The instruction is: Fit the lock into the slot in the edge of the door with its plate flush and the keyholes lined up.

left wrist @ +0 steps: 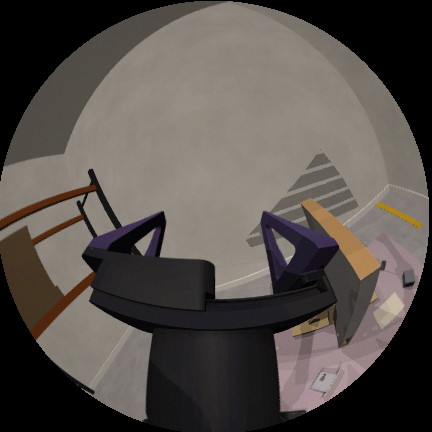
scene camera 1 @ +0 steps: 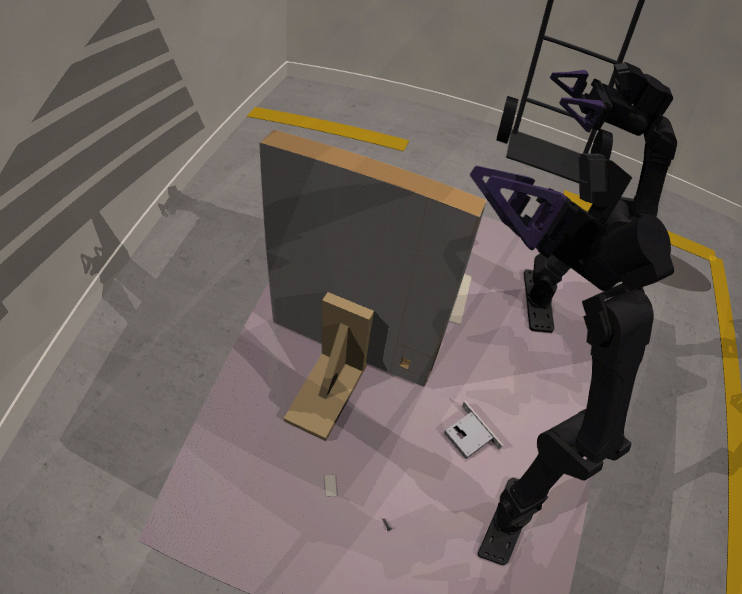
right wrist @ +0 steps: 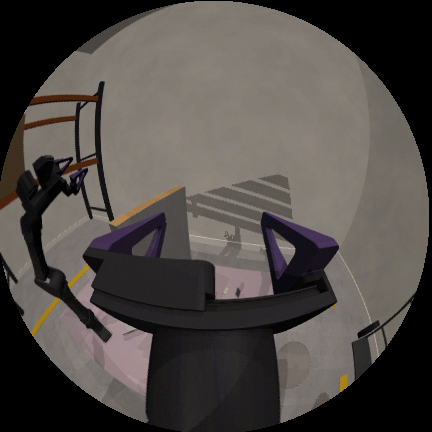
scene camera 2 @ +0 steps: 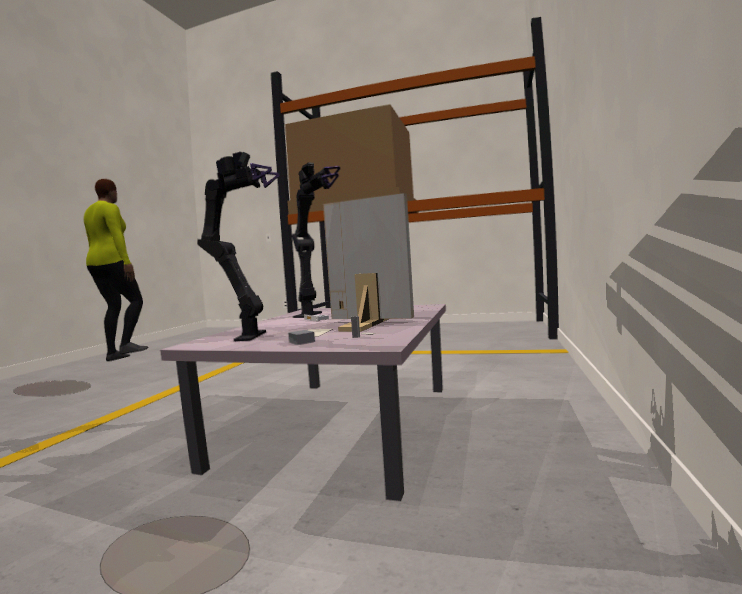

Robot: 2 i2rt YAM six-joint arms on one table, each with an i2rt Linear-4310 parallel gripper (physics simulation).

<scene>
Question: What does the grey lock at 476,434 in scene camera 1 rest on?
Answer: The table.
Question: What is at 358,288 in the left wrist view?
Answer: A grey door.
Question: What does my left gripper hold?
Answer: Nothing.
</scene>
